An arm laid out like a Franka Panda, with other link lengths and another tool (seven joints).
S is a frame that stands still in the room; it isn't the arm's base.
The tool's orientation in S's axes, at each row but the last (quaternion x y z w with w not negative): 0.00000 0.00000 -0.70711 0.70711; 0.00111 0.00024 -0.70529 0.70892; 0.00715 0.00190 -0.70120 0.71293; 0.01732 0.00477 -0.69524 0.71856; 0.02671 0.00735 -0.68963 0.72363; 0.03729 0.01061 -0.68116 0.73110; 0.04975 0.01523 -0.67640 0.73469; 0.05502 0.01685 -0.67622 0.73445; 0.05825 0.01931 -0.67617 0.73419; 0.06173 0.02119 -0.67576 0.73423
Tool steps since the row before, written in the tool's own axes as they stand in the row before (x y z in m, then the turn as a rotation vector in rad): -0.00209 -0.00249 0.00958 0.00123 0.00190 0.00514; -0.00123 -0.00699 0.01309 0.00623 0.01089 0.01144; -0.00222 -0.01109 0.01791 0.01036 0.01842 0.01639; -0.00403 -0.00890 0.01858 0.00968 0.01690 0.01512; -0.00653 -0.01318 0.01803 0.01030 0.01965 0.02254; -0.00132 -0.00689 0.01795 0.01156 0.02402 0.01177; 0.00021 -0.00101 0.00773 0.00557 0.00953 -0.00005; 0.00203 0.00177 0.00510 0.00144 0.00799 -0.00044; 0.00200 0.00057 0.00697 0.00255 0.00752 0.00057; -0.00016 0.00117 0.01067 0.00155 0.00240 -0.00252
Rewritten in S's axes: -0.00249 0.00209 0.00958 0.00190 -0.00123 0.00514; -0.00701 0.00117 0.01308 0.01091 -0.00620 0.01144; -0.01126 0.00181 0.01785 0.01847 -0.01026 0.01639; -0.00935 0.00315 0.01853 0.01695 -0.00959 0.01512; -0.01395 0.00501 0.01794 0.01953 -0.01044 0.02258; -0.00760 -0.00040 0.01771 0.02436 -0.01065 0.01193; -0.00133 -0.00101 0.00762 0.00996 -0.00476 -0.00005; 0.00168 -0.00240 0.00497 0.00810 -0.00075 -0.00012; 0.00039 -0.00271 0.00674 0.00767 -0.00200 0.00074; 0.00059 -0.00102 0.01067 0.00265 -0.00104 -0.00253
